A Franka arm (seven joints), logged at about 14 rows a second.
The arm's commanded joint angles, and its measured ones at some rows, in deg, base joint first. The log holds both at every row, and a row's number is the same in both.
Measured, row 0: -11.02 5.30 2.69 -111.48 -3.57 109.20 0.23
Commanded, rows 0 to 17: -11.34 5.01 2.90 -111.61 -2.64 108.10 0.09; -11.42 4.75 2.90 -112.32 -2.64 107.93 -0.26; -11.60 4.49 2.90 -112.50 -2.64 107.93 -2.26; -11.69 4.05 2.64 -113.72 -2.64 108.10 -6.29; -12.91 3.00 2.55 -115.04 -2.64 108.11 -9.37; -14.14 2.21 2.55 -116.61 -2.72 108.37 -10.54; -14.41 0.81 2.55 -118.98 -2.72 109.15 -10.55; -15.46 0.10 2.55 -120.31 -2.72 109.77 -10.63; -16.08 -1.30 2.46 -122.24 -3.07 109.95 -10.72; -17.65 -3.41 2.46 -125.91 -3.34 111.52 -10.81; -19.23 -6.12 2.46 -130.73 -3.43 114.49 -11.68; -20.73 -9.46 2.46 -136.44 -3.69 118.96 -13.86; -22.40 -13.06 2.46 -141.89 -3.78 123.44 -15.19; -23.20 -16.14 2.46 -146.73 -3.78 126.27 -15.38; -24.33 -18.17 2.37 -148.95 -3.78 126.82 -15.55; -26.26 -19.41 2.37 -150.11 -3.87 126.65 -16.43; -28.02 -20.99 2.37 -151.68 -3.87 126.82 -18.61; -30.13 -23.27 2.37 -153.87 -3.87 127.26 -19.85
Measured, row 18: -26.20 -16.72 1.57 -148.25 -3.77 125.08 -16.93
